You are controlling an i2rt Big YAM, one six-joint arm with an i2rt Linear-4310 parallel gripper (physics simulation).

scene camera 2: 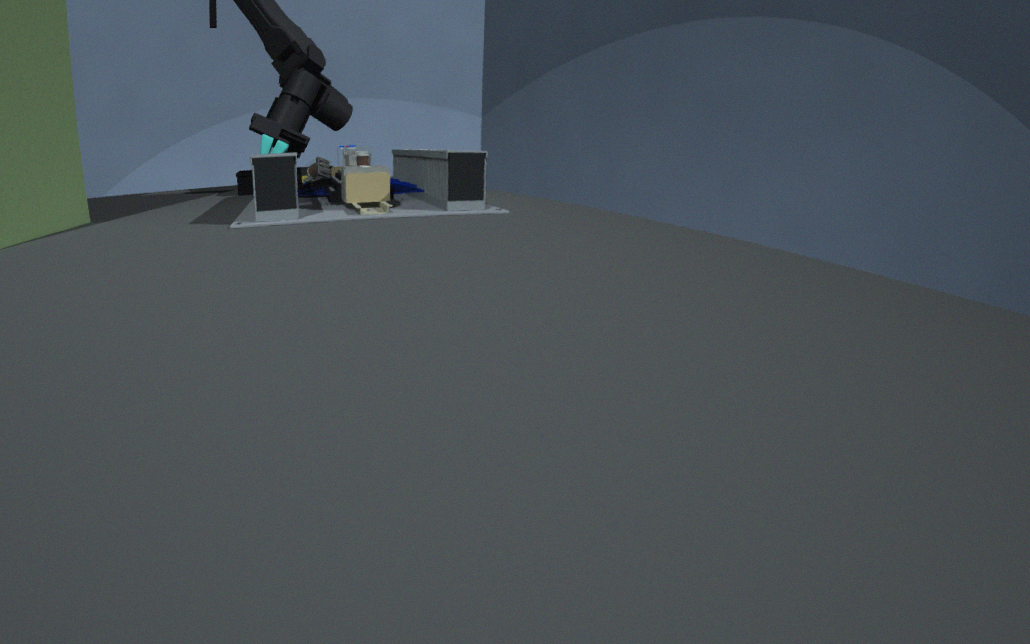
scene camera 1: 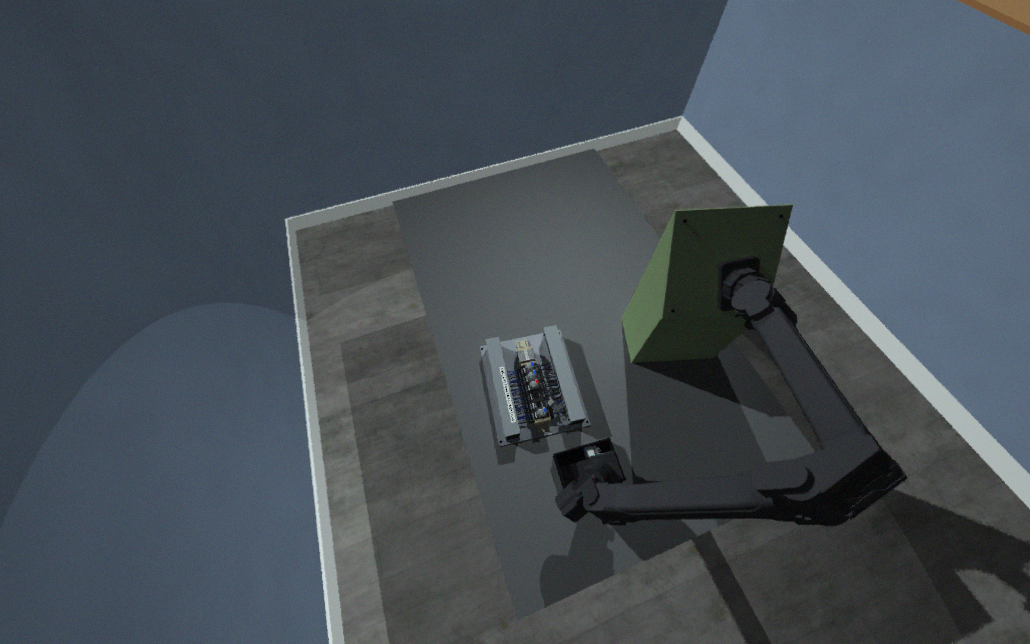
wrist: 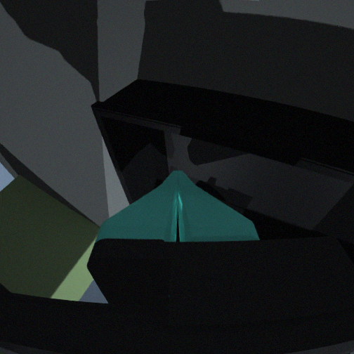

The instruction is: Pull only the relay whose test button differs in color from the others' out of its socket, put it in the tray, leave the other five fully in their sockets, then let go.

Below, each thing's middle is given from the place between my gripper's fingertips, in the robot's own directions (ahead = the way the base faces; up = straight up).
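Grey panel point(scene camera 2: 311, 209) visible; relative to my hand it is 16 cm ahead of it, 26 cm to the right of it and 1 cm below it.
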